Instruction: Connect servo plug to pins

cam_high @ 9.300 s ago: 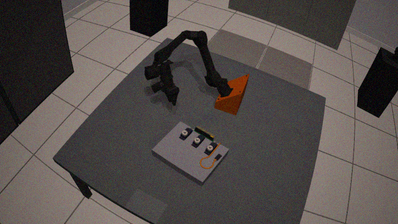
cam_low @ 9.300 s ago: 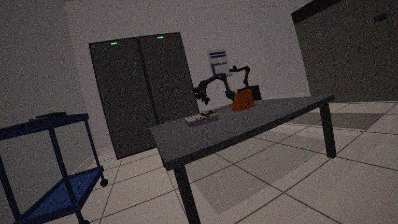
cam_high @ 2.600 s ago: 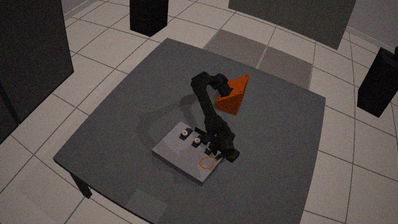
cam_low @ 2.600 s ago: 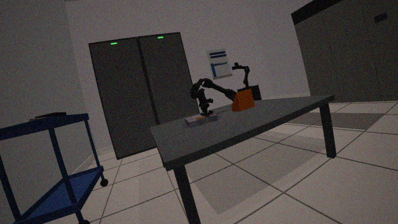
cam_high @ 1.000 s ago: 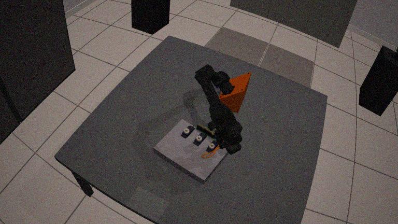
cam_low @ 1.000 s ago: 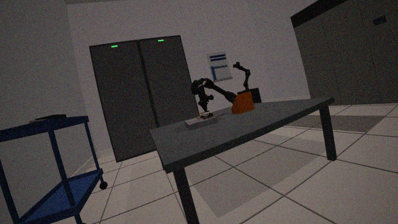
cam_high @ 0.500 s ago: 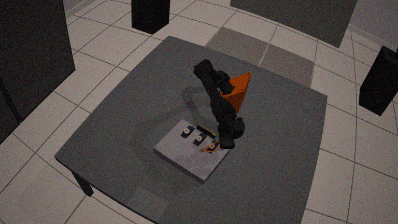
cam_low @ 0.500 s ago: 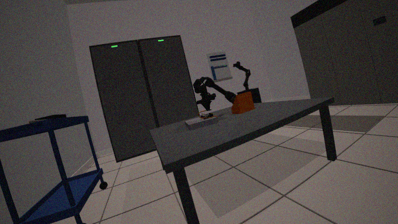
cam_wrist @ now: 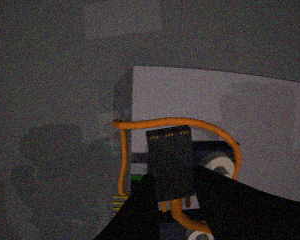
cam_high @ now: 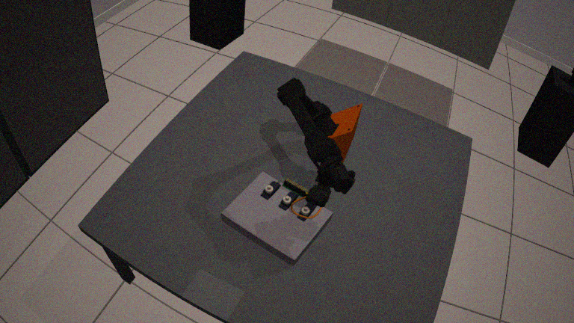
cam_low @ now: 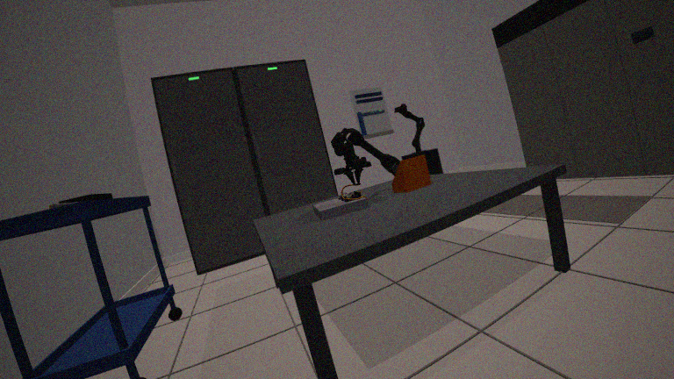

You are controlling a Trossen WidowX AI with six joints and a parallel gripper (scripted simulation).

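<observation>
The yellow band lies 50 mm to the right of my gripper tip, 50 mm below it and 20 mm behind it. From my gripper tip the other things lie so: pin row: 100 mm to the right, 60 mm below, 30 mm behind; grey holder: 130 mm ahead, 110 mm to the right, 100 mm below.
</observation>
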